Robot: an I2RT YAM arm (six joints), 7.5 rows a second.
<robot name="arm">
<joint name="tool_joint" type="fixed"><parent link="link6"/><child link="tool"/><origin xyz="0 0 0" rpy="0 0 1.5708"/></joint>
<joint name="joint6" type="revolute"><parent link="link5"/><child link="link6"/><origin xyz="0.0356 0 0.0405" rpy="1.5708 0 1.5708"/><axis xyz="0 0 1"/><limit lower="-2.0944" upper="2.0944"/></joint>
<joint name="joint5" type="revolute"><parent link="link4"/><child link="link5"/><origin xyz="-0.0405 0.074 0.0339" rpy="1.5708 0 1.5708"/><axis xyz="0 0 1"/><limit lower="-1.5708" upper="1.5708"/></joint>
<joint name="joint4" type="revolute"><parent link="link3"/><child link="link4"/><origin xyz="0.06 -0.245 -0.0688" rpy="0 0 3.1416"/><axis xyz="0 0 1"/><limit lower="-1.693" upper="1.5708"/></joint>
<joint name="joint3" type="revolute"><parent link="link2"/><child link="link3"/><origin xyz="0 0.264 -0.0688" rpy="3.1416 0 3.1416"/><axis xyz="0 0 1"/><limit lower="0" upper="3.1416"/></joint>
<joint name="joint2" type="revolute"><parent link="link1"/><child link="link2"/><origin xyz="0.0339 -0.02 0.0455" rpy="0 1.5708 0"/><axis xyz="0 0 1"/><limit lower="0" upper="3.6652"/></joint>
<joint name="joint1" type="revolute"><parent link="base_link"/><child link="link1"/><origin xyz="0 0 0.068" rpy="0 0 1.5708"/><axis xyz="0 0 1"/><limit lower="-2.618" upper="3.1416"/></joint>
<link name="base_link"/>
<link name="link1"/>
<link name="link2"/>
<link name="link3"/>
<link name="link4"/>
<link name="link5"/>
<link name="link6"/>
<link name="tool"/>
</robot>
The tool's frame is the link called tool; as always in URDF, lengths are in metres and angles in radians.
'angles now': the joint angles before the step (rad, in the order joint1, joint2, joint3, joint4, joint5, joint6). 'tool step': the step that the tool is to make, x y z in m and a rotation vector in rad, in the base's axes. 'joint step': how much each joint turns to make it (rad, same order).
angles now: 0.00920, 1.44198, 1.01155, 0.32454, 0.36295, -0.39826
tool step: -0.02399, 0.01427, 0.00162, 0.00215, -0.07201, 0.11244
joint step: 0.03785, -0.09647, -0.10359, 0.08086, -0.07443, -0.00530
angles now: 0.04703, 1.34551, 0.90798, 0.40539, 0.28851, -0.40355
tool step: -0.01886, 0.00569, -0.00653, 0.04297, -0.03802, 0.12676
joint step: 0.00819, -0.07294, -0.09284, 0.05102, -0.11925, 0.04001
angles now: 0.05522, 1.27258, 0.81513, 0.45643, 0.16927, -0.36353
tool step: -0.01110, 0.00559, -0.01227, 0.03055, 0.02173, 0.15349
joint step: 0.00296, -0.03868, -0.06548, 0.00398, -0.15092, 0.02996
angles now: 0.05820, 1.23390, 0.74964, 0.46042, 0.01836, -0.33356
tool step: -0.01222, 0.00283, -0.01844, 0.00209, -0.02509, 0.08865
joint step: 0.00160, -0.02625, -0.10398, 0.10290, -0.08705, -0.00037
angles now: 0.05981, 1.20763, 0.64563, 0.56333, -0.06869, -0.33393
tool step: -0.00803, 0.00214, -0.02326, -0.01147, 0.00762, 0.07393
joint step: 0.00000, 0.00481, -0.09163, 0.08695, -0.07389, -0.01131
